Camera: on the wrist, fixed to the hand. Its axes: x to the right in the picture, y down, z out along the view.
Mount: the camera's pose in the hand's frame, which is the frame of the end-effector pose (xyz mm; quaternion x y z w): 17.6 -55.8 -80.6 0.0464 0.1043 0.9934 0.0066
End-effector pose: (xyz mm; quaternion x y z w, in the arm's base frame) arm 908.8 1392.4 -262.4 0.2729 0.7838 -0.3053 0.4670
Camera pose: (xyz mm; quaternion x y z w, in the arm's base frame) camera 816.2 1416.9 -235.3 0.8339 -0.2314 0.4540 0.2120
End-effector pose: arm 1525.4 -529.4 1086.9 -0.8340 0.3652 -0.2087 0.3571
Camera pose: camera 1513.4 -551.8 1183.2 0.3956 0.8585 0.2494 0.2103
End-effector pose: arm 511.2 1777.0 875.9 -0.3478 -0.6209 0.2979 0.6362
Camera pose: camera 589.5 1753.0 932.5 0.6207 -0.4216 -0.6265 0.2108
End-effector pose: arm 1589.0 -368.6 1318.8 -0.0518 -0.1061 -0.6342 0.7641
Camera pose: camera 1545.1 -413.3 1241.4 -0.0041 0.1010 0.7544 0.6486
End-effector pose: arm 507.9 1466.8 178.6 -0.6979 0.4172 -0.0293 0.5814
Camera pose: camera 507.5 1391.2 243.4 0.4399 0.7554 0.4852 0.0218
